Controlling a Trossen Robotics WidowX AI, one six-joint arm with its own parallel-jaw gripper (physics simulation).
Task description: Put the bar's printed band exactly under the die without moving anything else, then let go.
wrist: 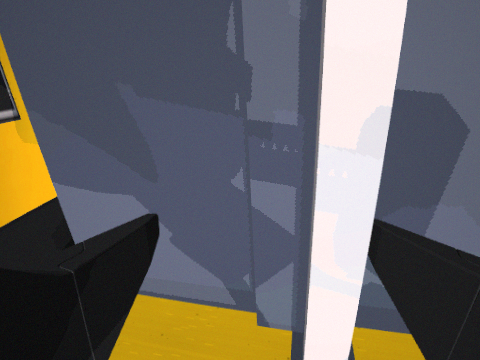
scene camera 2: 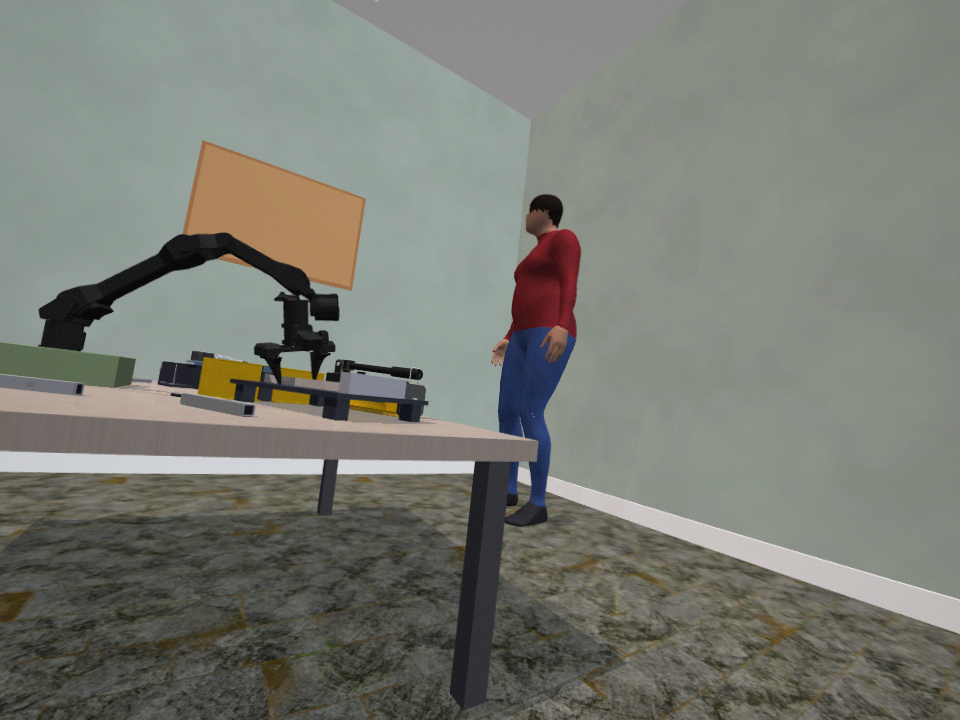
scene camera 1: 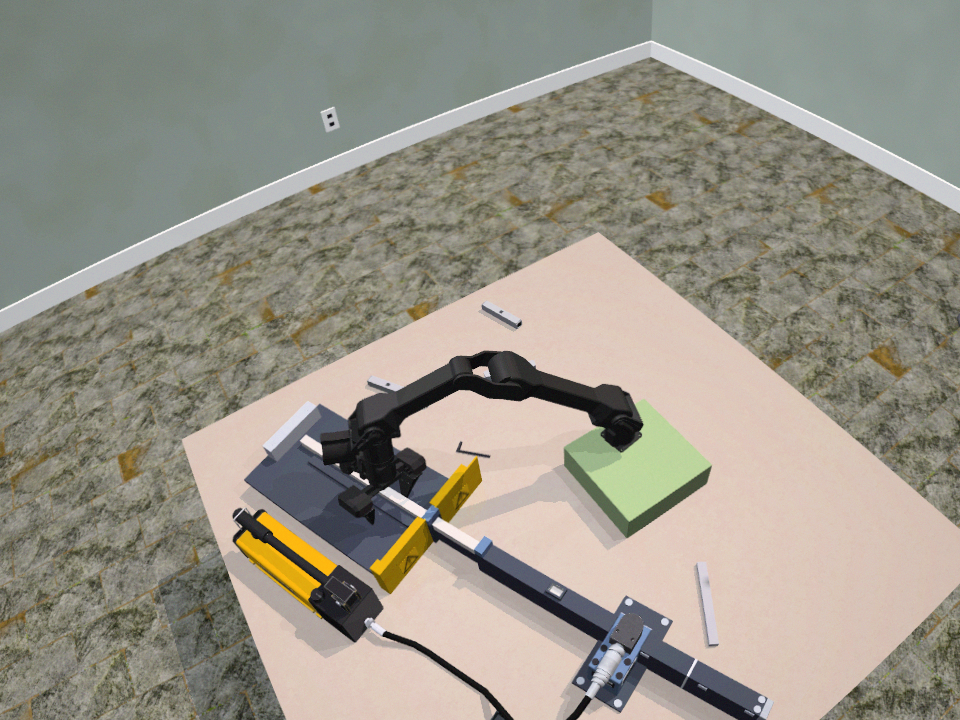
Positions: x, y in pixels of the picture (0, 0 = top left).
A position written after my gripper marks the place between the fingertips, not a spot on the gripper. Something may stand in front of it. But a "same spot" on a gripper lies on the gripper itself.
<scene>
my gripper: wrist; scene camera 2; scene camera 1 388, 510
same spot on my gripper: (wrist: 82, 295) = (scene camera 2: 316, 361)
</scene>
